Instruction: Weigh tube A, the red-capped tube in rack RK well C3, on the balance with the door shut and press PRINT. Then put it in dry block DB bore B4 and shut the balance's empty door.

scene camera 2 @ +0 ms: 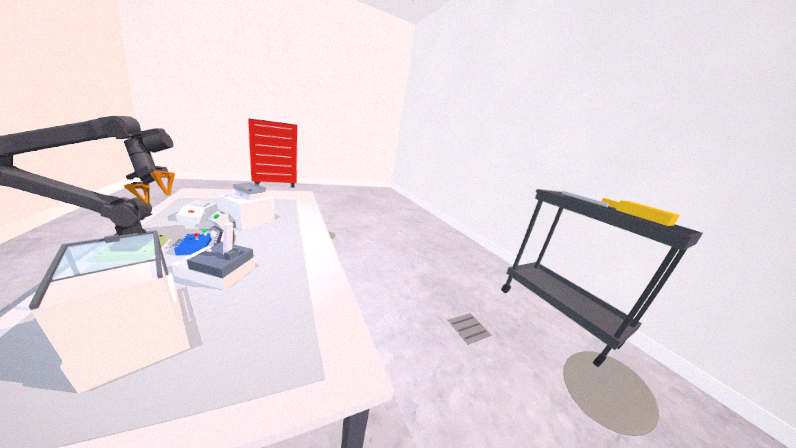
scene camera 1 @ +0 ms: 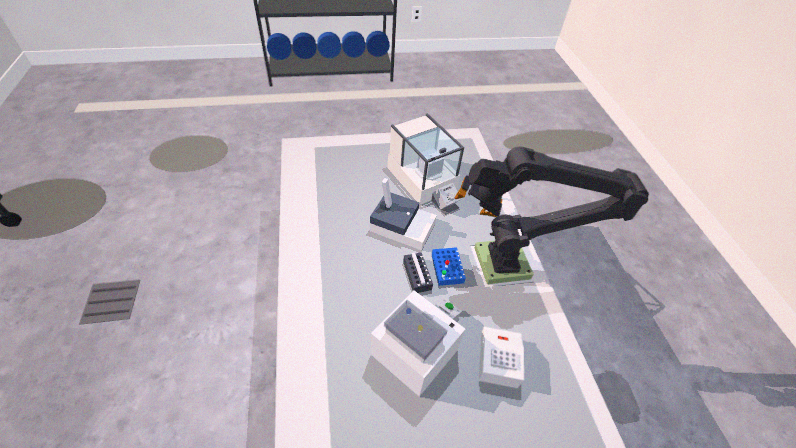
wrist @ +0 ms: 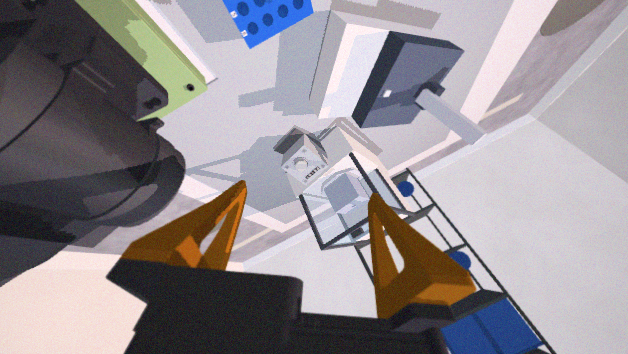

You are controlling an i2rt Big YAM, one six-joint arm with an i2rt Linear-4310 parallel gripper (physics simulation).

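Places are measured from the arm's base along level axes (x ahead, y left, z up), in centimetres.
Where they show: gripper, fingertip midpoint: (scene camera 2: 157,199) (scene camera 1: 468,205) (wrist: 308,192); arm's base, origin of the base link: (scene camera 1: 503,258) (wrist: 83,66).
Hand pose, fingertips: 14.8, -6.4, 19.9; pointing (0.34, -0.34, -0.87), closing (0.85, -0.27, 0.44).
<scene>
Things, the pixels of their top centre, and the offset from my fingertips, as dx, dy, dz. "pt": a spot on its surface instead.
- Red-capped tube A, middle of its top: (scene camera 1: 447,261) (scene camera 2: 195,233) +5.4, +9.2, -17.1
- blue rack RK, middle of its top: (scene camera 1: 448,263) (scene camera 2: 193,240) +4.5, +8.2, -19.6
- green-capped tube, middle of its top: (scene camera 1: 444,271) +7.0, +13.1, -17.1
- black two-row block, surface spot: (scene camera 1: 429,286) pt +11.9, +16.7, -20.0
- balance, middle of its top: (wrist: 369,234) (scene camera 2: 108,245) (scene camera 1: 434,140) +6.6, -32.6, -0.3
- glass enclosure with a dark handle, middle of its top: (wrist: 370,234) (scene camera 2: 108,246) (scene camera 1: 433,140) +6.7, -32.9, -0.3
- balance's panel, middle of its top: (wrist: 303,168) (scene camera 1: 451,193) -0.1, -20.0, -15.1
- upright white post, middle of its top: (wrist: 476,140) (scene camera 1: 387,181) (scene camera 2: 225,223) +24.4, -13.8, -2.5
- large white box, middle of its top: (scene camera 1: 430,310) (scene camera 2: 237,187) +15.4, +34.3, -3.6
- keypad unit, middle of its top: (scene camera 1: 504,349) (scene camera 2: 196,204) -6.0, +40.7, -15.6
Red-capped tube A (scene camera 1: 447,262) (scene camera 2: 196,234) stands in the blue rack RK (scene camera 1: 457,278) (scene camera 2: 186,245) (wrist: 257,39). In the wrist view part of the rack shows, and the tube does not. A green-capped tube (scene camera 1: 443,272) stands close by. The black two-row block (scene camera 1: 429,286), likely DB, lies beside the rack; its bore labels are unreadable. The balance (scene camera 1: 396,153) (scene camera 2: 119,333) has a glass enclosure with a dark handle (scene camera 1: 442,150) at its upper edge; I cannot tell the door's state. My gripper (scene camera 1: 472,203) (scene camera 2: 157,198) (wrist: 308,192) is open and empty, raised near the balance's panel (scene camera 1: 446,195) (wrist: 304,165).
A dark-topped device (scene camera 1: 394,221) (scene camera 2: 220,264) (wrist: 407,65) with an upright white post (scene camera 1: 386,192) stands between balance and rack. A large white box (scene camera 1: 401,364) (scene camera 2: 256,214) and a keypad unit (scene camera 1: 501,375) stand beyond the rack. The arm's green base (scene camera 1: 495,277) is beside the rack.
</scene>
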